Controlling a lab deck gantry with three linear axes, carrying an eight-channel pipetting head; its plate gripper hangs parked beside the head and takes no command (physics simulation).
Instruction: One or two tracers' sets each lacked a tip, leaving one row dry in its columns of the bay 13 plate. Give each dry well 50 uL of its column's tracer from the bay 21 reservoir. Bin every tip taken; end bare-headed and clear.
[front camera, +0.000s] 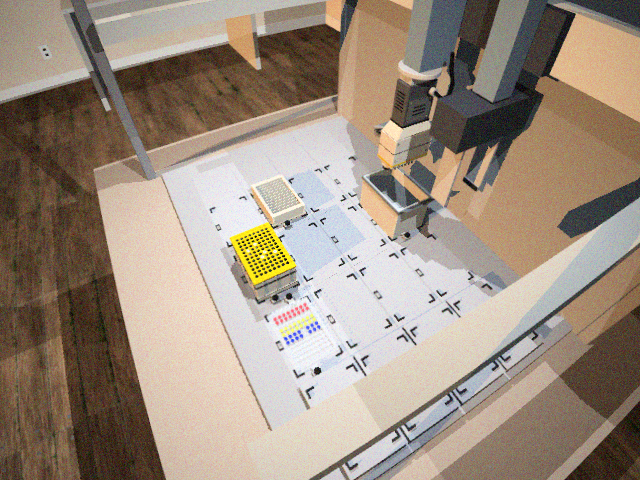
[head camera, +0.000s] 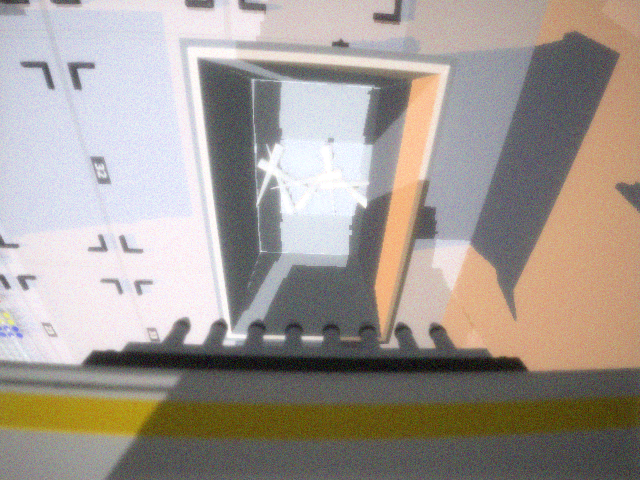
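The pipetting head (front camera: 404, 143) hangs above the waste bin (front camera: 379, 210) (head camera: 320, 58); its eight nozzles (head camera: 293, 333) are bare. Several loose white tips (head camera: 324, 180) lie crossed on the bin's floor. The bay 13 plate (front camera: 312, 351) is at the front left with red, yellow and blue wells; the blue columns (front camera: 294, 337) show a gap in one row. The yellow tip rack (front camera: 264, 254), with several pale spots among dark holes, stands behind the plate. The pale bay 21 reservoir (front camera: 279, 198) stands farther back. The parked plate gripper (front camera: 454, 193) is beside the head, paddles apart, holding nothing.
The dark gripper carriage (front camera: 478, 121) hangs to the right of the head. The bin's walls stand tall at the deck's back right. Frame beams (front camera: 439, 351) cross the front, and a post (front camera: 118, 108) rises at the back left. The bay 32 label (head camera: 100, 170) lies left of the bin.
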